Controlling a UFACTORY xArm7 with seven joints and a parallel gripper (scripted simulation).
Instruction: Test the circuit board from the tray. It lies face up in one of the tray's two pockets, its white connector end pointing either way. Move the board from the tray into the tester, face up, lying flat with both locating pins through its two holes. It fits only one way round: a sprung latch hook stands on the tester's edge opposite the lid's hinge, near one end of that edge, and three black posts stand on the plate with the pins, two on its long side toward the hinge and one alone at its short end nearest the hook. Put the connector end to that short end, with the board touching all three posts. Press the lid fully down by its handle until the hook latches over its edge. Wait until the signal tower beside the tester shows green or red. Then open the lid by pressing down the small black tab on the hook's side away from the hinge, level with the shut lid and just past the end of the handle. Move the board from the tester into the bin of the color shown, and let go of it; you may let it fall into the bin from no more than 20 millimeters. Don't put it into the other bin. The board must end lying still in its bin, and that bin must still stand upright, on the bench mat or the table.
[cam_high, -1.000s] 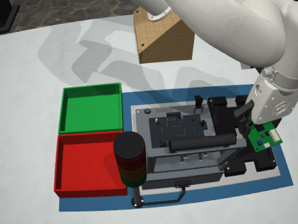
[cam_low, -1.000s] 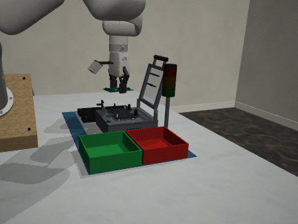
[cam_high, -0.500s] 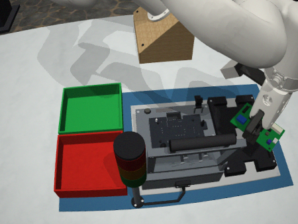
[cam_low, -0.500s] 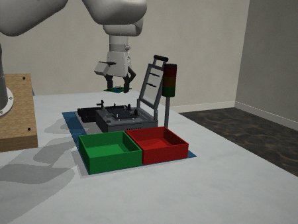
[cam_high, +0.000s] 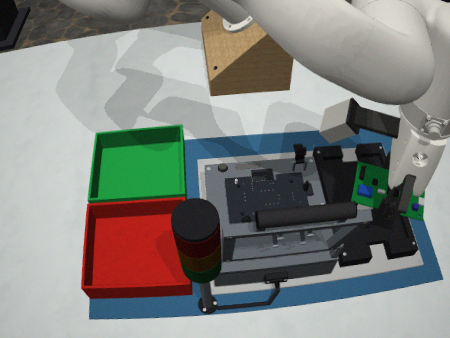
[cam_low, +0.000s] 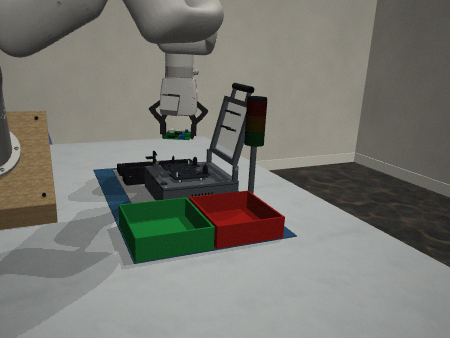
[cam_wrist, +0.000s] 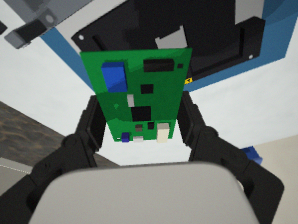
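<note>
Right now my hand is right at the green circuit board. The rest, counted from my hand: tester plate 16 cm to the right, 5 cm below, 4 cm behind; tester lid 17 cm to the right, 8 cm ahead, 6 cm above; latch hook 11 cm to the right, 10 cm behind, 4 cm below.
</note>
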